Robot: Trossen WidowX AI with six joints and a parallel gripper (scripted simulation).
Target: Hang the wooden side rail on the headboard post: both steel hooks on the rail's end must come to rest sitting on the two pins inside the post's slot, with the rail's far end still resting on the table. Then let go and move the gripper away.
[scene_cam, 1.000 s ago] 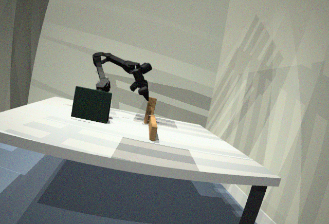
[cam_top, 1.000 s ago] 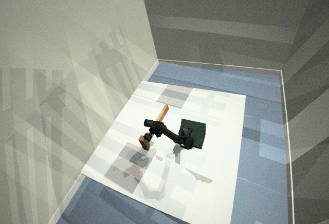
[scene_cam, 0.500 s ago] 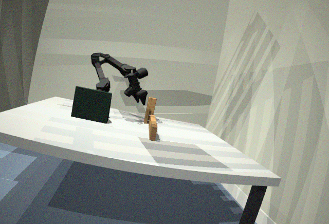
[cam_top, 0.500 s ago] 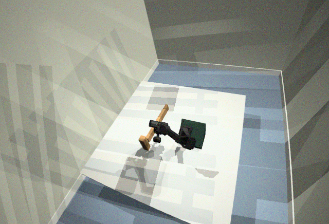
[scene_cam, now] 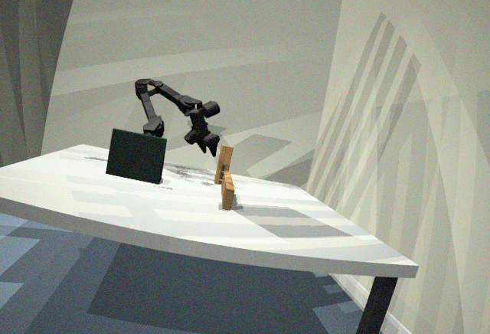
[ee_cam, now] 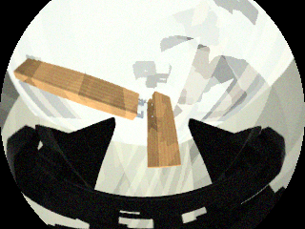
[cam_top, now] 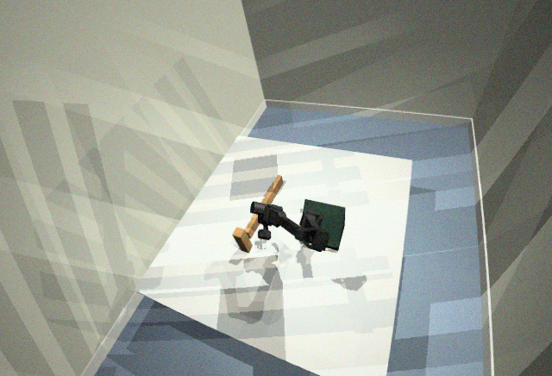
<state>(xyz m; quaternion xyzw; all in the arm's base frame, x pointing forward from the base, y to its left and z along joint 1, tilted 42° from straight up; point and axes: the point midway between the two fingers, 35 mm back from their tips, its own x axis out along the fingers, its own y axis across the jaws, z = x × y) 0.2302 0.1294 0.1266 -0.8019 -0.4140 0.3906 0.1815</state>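
The wooden headboard post is 7 cm ahead of my gripper tip, 7 cm to the left of it and 5 cm below it.
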